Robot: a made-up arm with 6 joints.
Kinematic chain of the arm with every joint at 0, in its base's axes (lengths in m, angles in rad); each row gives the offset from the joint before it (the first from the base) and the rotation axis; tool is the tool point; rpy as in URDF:
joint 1: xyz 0 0 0.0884 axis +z
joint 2: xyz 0 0 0 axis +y
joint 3: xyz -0.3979 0 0.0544 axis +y
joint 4: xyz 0.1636 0 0.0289 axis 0.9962 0 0.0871
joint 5: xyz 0 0 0 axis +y
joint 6: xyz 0.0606 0 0.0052 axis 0.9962 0 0.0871
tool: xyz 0 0 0 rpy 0 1.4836 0
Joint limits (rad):
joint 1: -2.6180..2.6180
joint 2: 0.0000..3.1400
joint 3: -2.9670..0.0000
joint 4: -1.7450..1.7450
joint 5: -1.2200..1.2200
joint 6: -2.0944..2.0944
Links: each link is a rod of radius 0.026 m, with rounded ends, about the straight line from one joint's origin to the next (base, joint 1, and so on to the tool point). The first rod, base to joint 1, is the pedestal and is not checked.
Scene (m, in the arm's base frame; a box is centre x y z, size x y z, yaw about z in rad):
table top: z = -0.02
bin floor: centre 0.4 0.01 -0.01 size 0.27 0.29 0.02 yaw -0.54
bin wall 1: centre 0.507 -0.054 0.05 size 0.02 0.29 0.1 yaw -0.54
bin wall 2: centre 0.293 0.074 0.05 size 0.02 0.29 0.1 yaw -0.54
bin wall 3: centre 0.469 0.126 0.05 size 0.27 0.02 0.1 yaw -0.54
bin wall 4: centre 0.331 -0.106 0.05 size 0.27 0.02 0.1 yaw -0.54
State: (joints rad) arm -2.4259 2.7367 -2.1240 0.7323 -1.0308 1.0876
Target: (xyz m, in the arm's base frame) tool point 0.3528 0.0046 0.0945
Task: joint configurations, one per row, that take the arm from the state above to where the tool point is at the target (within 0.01 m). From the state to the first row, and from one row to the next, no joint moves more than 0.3 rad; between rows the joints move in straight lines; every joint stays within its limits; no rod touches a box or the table.
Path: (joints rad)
1: -2.1506 2.5593 -1.9685 0.6902 -0.9584 1.0618
2: -1.8752 2.3819 -1.8130 0.6481 -0.8861 1.0360
3: -1.5999 2.2045 -1.6574 0.6060 -0.8137 1.0102
4: -1.3246 2.0271 -1.5019 0.5639 -0.7413 0.9844
5: -1.0492 1.8497 -1.3464 0.5218 -0.6689 0.9586
6: -0.7702 1.9887 -1.1776 0.5633 -0.6307 0.9909
7: -0.4912 2.1277 -1.0088 0.6048 -0.5925 1.0231
8: -0.2121 2.2667 -0.8400 0.6463 -0.5542 1.0554
9: 0.0669 2.4056 -0.6712 0.6878 -0.5160 1.0876

